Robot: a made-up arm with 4 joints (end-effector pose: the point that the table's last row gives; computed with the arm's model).
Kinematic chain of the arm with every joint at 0, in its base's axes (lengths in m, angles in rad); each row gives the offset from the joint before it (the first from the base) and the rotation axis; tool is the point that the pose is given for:
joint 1: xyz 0 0 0.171 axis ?
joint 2: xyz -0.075 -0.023 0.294 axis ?
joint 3: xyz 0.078 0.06 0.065 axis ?
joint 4: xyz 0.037 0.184 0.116 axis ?
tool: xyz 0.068 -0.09 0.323
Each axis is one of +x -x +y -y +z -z.
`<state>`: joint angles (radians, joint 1 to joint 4).
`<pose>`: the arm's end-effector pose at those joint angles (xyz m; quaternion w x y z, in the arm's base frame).
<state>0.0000 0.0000 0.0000 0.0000</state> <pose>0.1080 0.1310 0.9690 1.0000 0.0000 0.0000 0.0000</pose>
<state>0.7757 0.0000 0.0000 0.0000</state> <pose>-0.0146 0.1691 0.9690 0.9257 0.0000 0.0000 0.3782</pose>
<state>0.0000 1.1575 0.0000 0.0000</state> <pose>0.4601 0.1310 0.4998 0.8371 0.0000 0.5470 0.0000</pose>
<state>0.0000 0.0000 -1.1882 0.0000</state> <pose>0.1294 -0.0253 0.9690 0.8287 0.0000 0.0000 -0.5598</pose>
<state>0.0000 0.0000 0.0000 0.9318</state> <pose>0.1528 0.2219 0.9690 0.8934 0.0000 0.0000 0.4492</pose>
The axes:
joint 1: +z
joint 2: +y
joint 3: +z
joint 4: +z

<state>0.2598 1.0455 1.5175 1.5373</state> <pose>0.2235 0.2449 0.8594 0.0749 -0.4918 -0.0861 -0.8632</pose>
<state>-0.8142 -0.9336 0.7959 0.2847</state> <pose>-0.1428 0.4569 0.8322 0.8851 -0.3654 -0.2627 0.1186</pose>
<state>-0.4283 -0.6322 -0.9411 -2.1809</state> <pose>-0.1232 0.2806 0.9772 0.1929 -0.3031 0.0690 0.9307</pose>
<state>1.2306 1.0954 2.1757 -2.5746</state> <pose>0.2525 0.2741 0.7550 0.7810 -0.3789 0.3572 0.3449</pose>
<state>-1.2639 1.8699 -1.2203 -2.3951</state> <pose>0.2694 -0.2657 0.0833 0.4535 0.7426 -0.3096 0.3835</pose>
